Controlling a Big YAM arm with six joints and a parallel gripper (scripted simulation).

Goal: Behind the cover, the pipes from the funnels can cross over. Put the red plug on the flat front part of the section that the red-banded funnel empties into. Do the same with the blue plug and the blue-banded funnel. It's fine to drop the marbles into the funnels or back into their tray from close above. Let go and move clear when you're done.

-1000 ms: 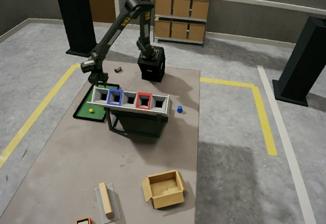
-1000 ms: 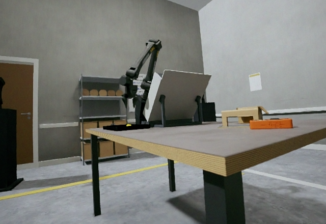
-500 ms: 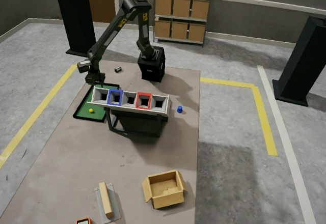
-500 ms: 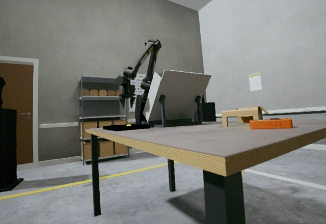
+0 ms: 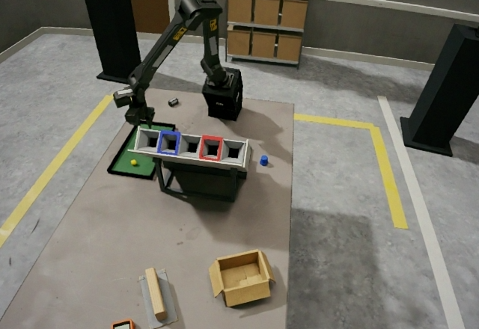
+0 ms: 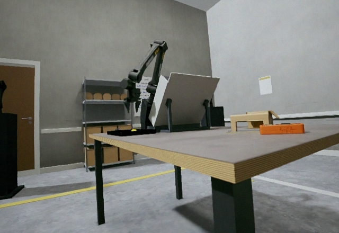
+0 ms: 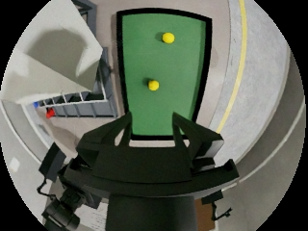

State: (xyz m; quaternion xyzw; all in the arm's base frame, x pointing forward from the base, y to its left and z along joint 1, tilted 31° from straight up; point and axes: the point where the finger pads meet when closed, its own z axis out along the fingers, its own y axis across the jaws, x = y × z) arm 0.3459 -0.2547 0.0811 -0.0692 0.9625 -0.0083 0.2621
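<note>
Right now my hand is 3 cm to the left of the green marble tray and 14 cm above it. From my hand the other things lie so: orange device: 80 cm ahead, 34 cm to the left, 13 cm below; white cover: 8 cm ahead, 32 cm to the left, 6 cm above; cardboard box: 49 cm ahead, 62 cm to the left, 10 cm below.
</note>
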